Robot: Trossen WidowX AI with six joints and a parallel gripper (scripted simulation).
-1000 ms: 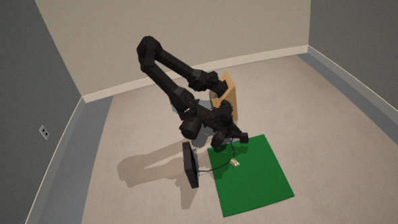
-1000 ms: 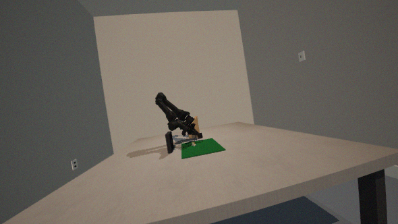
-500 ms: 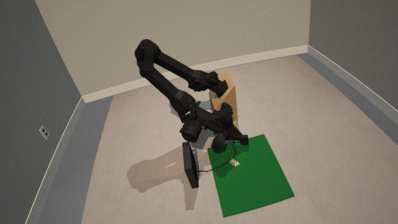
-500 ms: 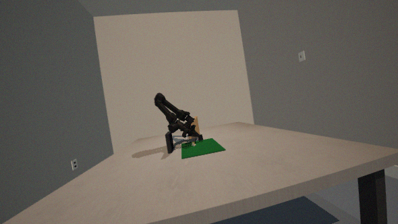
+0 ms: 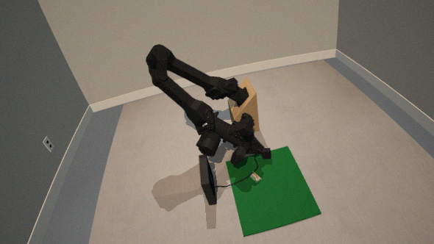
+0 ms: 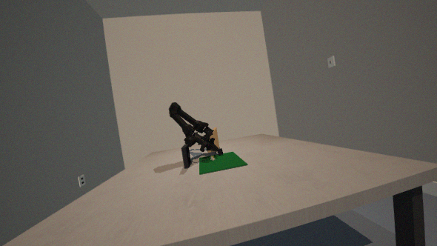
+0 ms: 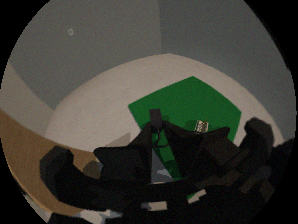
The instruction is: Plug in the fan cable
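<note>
Now: the black plug 10 mm to the left of my gripper tip and 10 mm below it. From my gripper tip the other things lie so: green board: 130 mm ahead, 50 mm below, 10 mm to the right; then black fan: 200 mm to the right, 100 mm ahead, 20 mm above; then four-pin fan header: 80 mm ahead, 50 mm to the right, 40 mm below.
</note>
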